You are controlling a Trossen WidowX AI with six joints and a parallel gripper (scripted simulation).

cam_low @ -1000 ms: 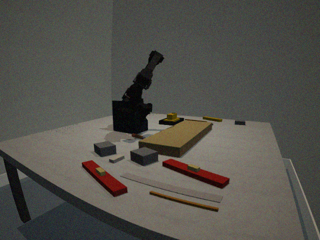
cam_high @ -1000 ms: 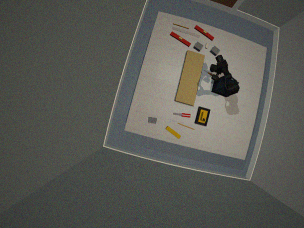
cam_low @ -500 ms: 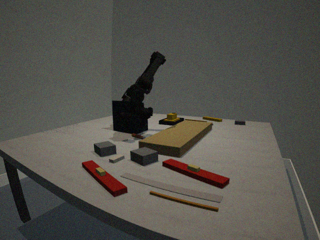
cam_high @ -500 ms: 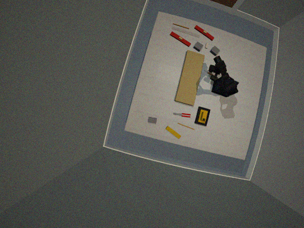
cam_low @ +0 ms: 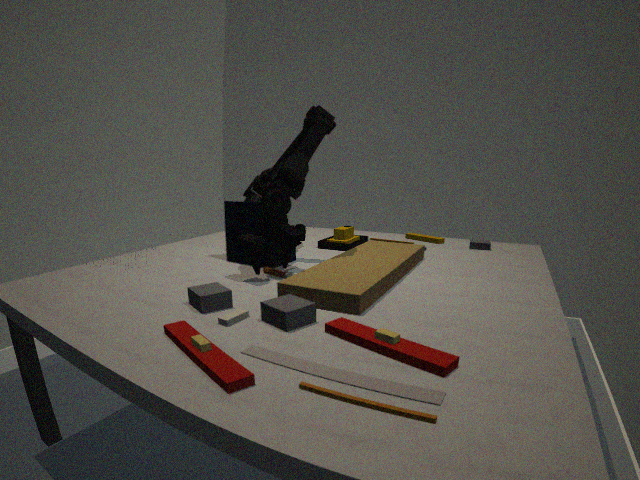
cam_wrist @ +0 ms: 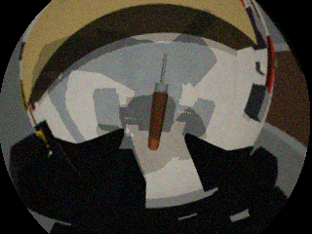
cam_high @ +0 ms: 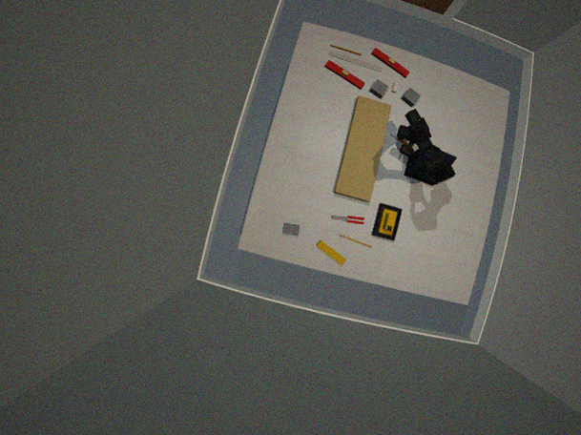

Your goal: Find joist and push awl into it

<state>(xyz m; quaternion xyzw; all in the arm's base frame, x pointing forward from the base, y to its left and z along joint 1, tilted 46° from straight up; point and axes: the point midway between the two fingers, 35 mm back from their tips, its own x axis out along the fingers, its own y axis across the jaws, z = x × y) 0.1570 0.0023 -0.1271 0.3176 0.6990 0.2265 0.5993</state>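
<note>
My gripper tip is 5 cm short of the awl and 1 cm to the left of it. Also, from my gripper tip: pale ruler: 39 cm ahead, 36 cm to the right, 1 cm below; then yellow stud finder: 2 cm behind, 44 cm to the left, 4 cm above; then black tray: 2 cm behind, 43 cm to the left.
</note>
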